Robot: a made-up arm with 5 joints.
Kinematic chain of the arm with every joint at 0, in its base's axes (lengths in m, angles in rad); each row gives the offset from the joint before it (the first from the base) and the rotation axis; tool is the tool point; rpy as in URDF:
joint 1: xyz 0.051 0 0.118 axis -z
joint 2: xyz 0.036 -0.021 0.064 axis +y
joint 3: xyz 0.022 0 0.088 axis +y
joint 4: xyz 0.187 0 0.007 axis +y
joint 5: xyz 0.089 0.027 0 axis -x
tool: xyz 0 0 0 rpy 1.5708 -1.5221 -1.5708
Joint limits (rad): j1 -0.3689..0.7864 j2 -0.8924..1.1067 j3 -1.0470..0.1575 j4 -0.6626..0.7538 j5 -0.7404..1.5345
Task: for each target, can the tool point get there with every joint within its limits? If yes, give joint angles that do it. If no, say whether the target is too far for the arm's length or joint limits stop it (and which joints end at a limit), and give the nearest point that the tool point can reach.
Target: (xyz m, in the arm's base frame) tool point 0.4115 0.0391 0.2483
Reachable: yes | joints -0.0914 0.3521 -0.3238 0.0888 0.0570
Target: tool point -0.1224 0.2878 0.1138
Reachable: no: joint limits stop it (at a limit: joint 1, joint 2, joint 3, joint 4) | nearest point -0.0641 0.1238 0.4720 | short by 0.398 m
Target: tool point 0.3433 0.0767 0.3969
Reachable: yes | joints -0.2367 0.0259 -0.5706 0.2645 0.6929
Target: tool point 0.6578 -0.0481 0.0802
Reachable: no: too far | nearest point 0.4422 -0.0310 0.1345 | short by 0.223 m
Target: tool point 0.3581 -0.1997 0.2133
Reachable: yes | joints 0.5929 0.4379 -0.2907 0.0634 0.8957
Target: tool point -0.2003 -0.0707 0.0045
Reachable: no: joint limits stop it (at a limit: joint 1, joint 2, joint 3, joint 4) | nearest point 0.1606 -0.1013 -0.0547 | short by 0.367 m
